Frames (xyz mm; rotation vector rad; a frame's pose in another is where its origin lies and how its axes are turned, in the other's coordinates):
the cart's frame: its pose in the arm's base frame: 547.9 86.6 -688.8 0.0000 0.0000 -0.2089
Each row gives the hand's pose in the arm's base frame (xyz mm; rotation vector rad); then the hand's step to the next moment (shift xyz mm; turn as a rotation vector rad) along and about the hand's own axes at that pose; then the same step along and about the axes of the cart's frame.
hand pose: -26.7 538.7 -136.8 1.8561 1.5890 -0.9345
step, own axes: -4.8 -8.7 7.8 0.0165 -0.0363 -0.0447
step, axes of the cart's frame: -8.5 -9.4 -0.7 -0.0369 0.0440 0.0170
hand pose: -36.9 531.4 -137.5 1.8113 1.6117 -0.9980
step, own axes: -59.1 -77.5 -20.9 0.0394 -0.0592 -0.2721
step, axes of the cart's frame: -70.6 -22.0 66.8 -0.0574 0.2390 0.1367
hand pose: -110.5 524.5 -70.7 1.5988 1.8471 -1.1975
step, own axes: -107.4 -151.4 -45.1 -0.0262 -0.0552 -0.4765
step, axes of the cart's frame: -99.2 -42.8 157.6 -0.0206 0.3771 0.2969
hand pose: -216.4 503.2 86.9 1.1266 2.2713 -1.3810
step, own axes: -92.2 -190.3 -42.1 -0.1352 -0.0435 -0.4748
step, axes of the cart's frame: -55.9 -70.0 196.1 0.0694 0.3438 0.3501
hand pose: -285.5 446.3 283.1 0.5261 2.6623 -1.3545
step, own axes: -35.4 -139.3 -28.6 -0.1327 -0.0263 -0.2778
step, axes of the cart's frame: -1.2 -63.3 132.2 0.0922 0.1977 0.2189
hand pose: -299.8 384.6 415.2 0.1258 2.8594 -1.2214
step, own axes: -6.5 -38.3 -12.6 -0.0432 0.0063 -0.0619
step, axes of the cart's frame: 6.8 -16.6 36.7 0.0333 0.0544 0.0408
